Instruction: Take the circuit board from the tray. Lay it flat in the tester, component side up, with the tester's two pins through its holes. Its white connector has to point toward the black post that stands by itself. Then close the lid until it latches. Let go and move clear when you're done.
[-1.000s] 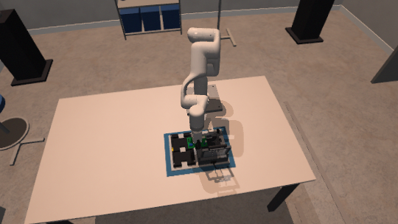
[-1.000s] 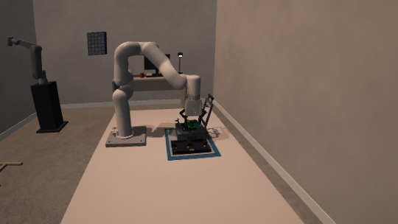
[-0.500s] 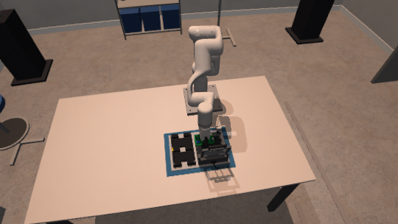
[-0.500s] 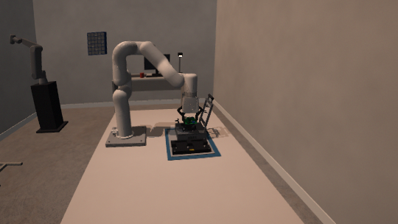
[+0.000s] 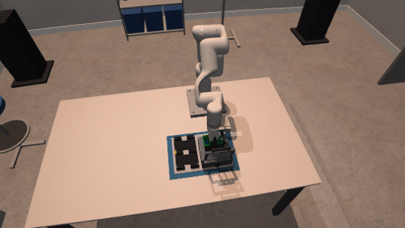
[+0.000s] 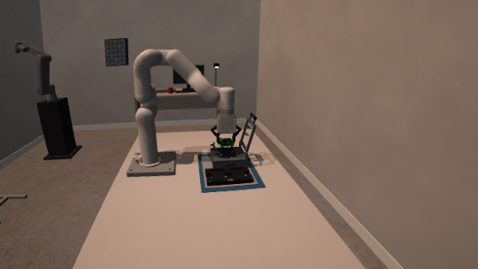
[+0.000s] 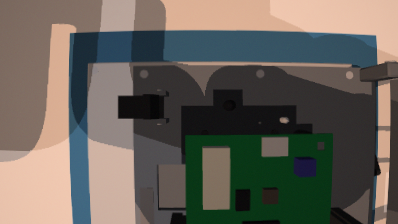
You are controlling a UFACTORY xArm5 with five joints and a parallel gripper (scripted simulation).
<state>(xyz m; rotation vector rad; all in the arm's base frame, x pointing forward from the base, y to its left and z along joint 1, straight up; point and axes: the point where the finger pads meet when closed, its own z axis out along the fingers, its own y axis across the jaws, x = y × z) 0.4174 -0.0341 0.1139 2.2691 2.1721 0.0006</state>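
Now: the black post 6 cm behind my hand, 7 cm to the left of it and 5 cm below it. From my hand the other things lie so: lid 12 cm ahead, 1 cm to the left, 5 cm above; green circuit board right at my hand.
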